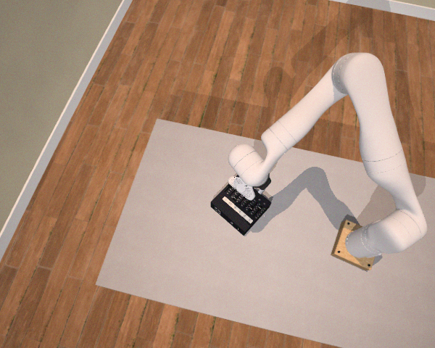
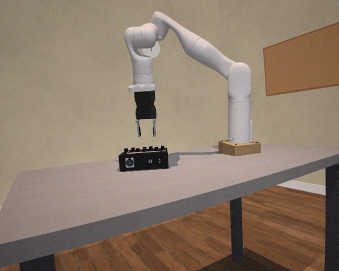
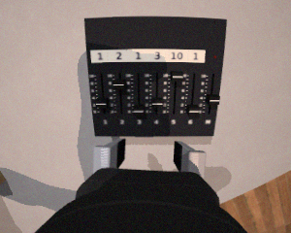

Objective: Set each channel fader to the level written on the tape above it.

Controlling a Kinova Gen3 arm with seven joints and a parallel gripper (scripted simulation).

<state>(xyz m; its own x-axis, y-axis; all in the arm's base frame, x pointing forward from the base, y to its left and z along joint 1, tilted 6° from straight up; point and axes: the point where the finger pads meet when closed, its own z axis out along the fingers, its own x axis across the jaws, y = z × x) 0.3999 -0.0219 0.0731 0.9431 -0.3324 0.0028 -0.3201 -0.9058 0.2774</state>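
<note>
The master fader cap lies 80 mm ahead of my hand, 60 mm below it and 10 mm to the left of it.
</note>
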